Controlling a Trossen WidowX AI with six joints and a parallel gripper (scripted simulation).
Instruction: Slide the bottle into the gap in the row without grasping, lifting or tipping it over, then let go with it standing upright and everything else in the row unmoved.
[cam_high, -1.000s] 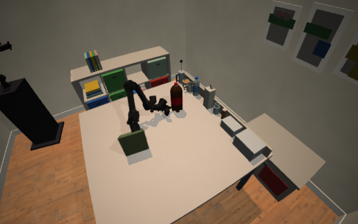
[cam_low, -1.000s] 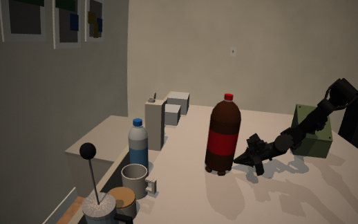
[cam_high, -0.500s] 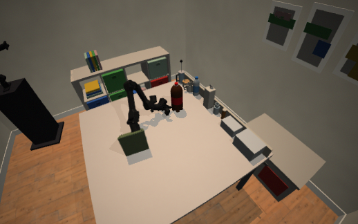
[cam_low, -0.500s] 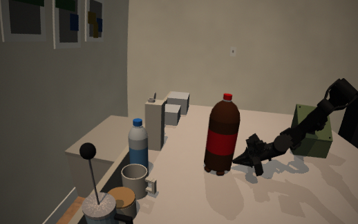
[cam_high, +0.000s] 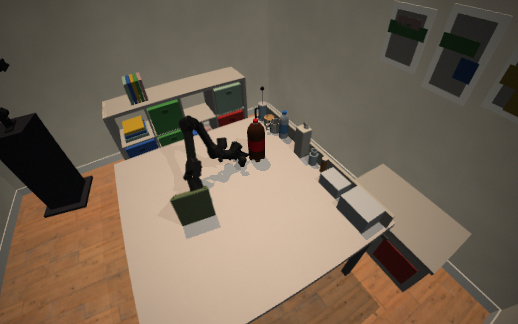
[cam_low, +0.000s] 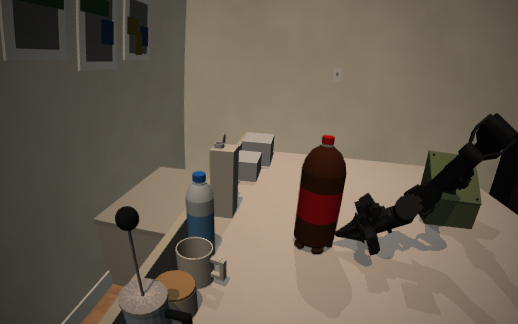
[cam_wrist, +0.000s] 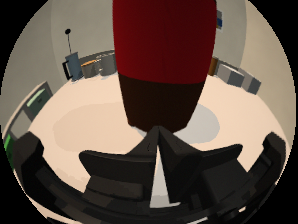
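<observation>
The dark cola bottle lies 9 cm ahead of my hand, 1 cm to the left of it and 10 cm above it. Also, from my hand: water bottle (35 cm ahead, 15 cm to the left, 5 cm above); then lidded jar (31 cm ahead, 34 cm to the left, 2 cm below).
</observation>
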